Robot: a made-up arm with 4 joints. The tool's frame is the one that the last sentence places. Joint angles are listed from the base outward.
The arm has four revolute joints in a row. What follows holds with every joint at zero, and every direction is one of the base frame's. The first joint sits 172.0 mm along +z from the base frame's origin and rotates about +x. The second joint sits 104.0 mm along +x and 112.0 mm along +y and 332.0 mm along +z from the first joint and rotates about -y. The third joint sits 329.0 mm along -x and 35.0 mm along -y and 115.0 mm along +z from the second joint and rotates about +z. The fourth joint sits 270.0 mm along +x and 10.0 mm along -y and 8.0 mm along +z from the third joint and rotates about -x. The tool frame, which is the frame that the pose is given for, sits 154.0 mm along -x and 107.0 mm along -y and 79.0 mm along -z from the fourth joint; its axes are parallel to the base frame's.
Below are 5 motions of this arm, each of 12 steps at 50 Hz.
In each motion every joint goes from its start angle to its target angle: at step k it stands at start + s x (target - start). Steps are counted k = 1, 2, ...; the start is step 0. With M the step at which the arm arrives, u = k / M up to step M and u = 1 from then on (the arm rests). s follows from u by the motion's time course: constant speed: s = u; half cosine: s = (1 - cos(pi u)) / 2; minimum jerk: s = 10 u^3 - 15 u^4 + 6 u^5.
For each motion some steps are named. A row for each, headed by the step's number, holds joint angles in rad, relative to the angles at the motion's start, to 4 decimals.
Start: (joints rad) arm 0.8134 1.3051 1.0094 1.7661
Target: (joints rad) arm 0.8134 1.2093 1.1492 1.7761
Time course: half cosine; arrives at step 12
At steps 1, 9, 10, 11, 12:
1: 0.0000 -0.0016 0.0024 0.0002
9: 0.0000 -0.0818 0.1193 0.0085
10: 0.0000 -0.0894 0.1304 0.0093
11: 0.0000 -0.0942 0.1374 0.0098
12: 0.0000 -0.0958 0.1398 0.0100

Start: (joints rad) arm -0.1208 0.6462 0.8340 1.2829
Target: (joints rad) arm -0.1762 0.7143 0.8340 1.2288
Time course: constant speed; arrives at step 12
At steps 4, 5, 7, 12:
4: -0.0185 0.0227 0.0000 -0.0180
5: -0.0231 0.0284 0.0000 -0.0225
7: -0.0323 0.0397 0.0000 -0.0316
12: -0.0554 0.0681 0.0000 -0.0541

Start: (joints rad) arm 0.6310 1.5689 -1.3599 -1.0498
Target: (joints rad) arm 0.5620 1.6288 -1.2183 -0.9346
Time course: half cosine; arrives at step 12
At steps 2, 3, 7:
2: -0.0046 0.0040 0.0095 0.0077
3: -0.0101 0.0088 0.0207 0.0169
7: -0.0434 0.0377 0.0891 0.0725

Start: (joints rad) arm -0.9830 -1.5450 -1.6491 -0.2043
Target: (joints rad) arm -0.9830 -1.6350 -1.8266 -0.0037
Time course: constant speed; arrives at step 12
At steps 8, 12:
8: 0.0000 -0.0600 -0.1183 0.1337
12: 0.0000 -0.0900 -0.1775 0.2006

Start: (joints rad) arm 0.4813 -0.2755 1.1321 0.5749
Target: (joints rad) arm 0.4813 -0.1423 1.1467 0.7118
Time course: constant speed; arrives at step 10
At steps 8, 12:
8: 0.0000 0.1066 0.0117 0.1095
12: 0.0000 0.1332 0.0146 0.1369

